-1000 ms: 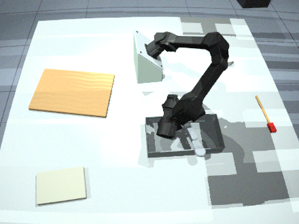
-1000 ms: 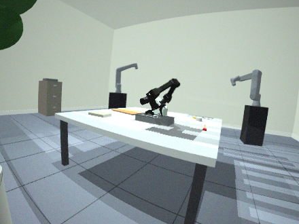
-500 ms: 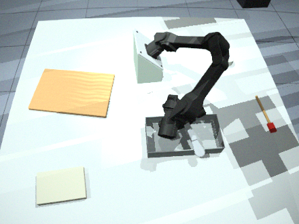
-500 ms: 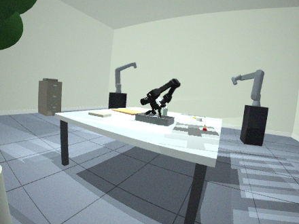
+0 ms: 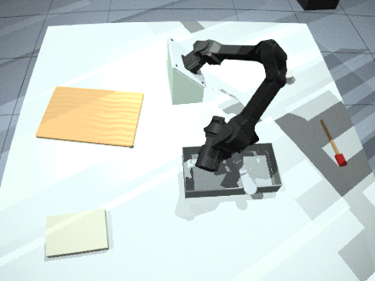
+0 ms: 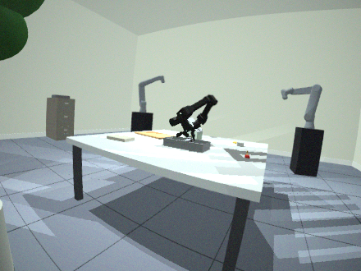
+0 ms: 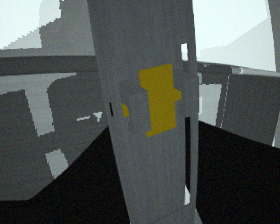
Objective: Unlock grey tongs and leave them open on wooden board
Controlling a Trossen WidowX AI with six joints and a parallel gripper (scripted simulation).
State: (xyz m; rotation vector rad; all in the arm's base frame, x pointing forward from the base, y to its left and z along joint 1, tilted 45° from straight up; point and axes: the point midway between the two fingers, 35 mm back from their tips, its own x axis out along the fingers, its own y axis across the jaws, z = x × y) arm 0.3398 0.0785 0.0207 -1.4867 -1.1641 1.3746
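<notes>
My gripper tip is now 5 cm short of the grey roasting tin, 3 cm to the left of it and 2 cm above it. Also, from my gripper tip: yellow lock piece: 2 cm behind, 2 cm to the right, 3 cm above; small white cylinder: 33 cm behind, 34 cm to the left, 2 cm below; wooden board: 28 cm behind, 46 cm to the right, 4 cm below.
</notes>
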